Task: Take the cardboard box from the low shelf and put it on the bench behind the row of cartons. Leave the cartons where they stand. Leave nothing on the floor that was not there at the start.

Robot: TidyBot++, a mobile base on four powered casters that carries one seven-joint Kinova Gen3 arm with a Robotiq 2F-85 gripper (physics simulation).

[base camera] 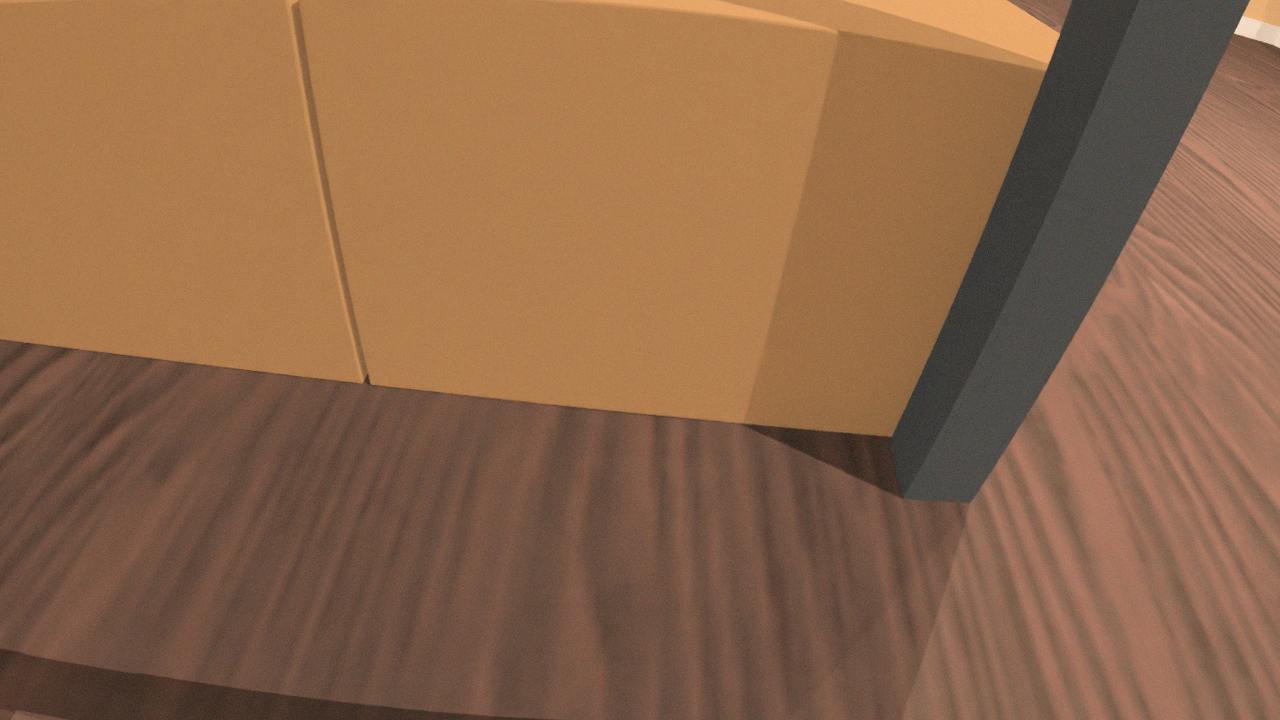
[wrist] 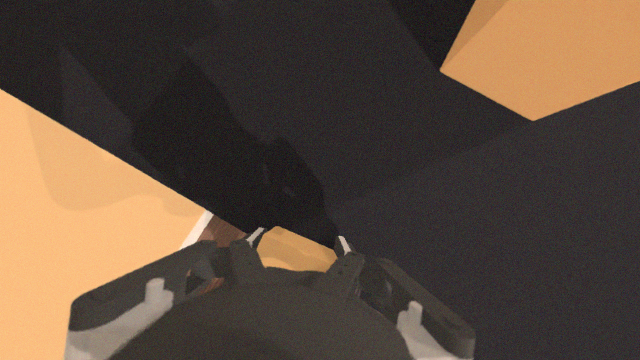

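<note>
You'd see the gripper in the pictures, and there's a cardboard box and a bench as well.
</note>
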